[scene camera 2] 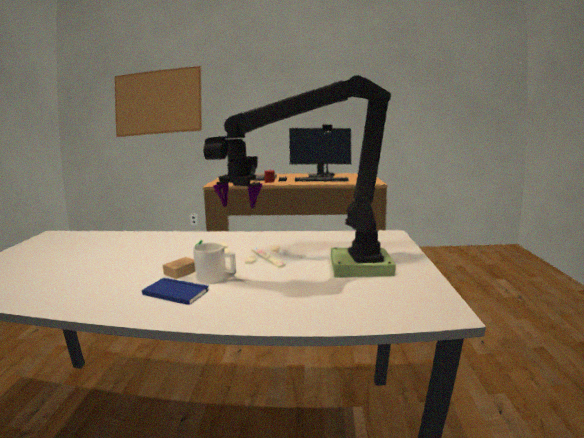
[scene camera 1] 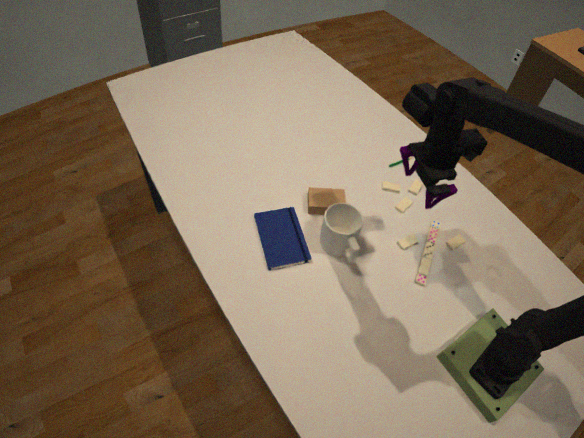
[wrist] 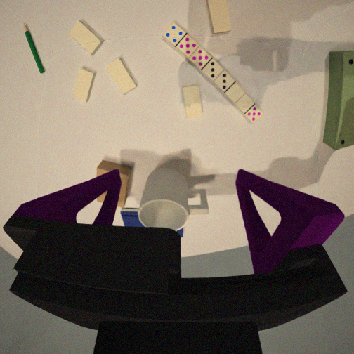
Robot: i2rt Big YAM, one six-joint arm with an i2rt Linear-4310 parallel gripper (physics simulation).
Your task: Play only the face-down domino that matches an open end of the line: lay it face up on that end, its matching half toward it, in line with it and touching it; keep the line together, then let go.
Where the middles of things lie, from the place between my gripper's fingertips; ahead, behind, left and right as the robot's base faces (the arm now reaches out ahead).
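A white mug [scene camera 1: 342, 223] stands 70 mm ahead of my hand, 130 mm to the left of it and 130 mm below it. The brown block [scene camera 1: 319, 199] is 190 mm ahead of my hand, 70 mm to the left of it and 170 mm below it. The blue notebook [scene camera 1: 282, 239] is 180 mm ahead of my hand, 230 mm to the left of it and 180 mm below it.
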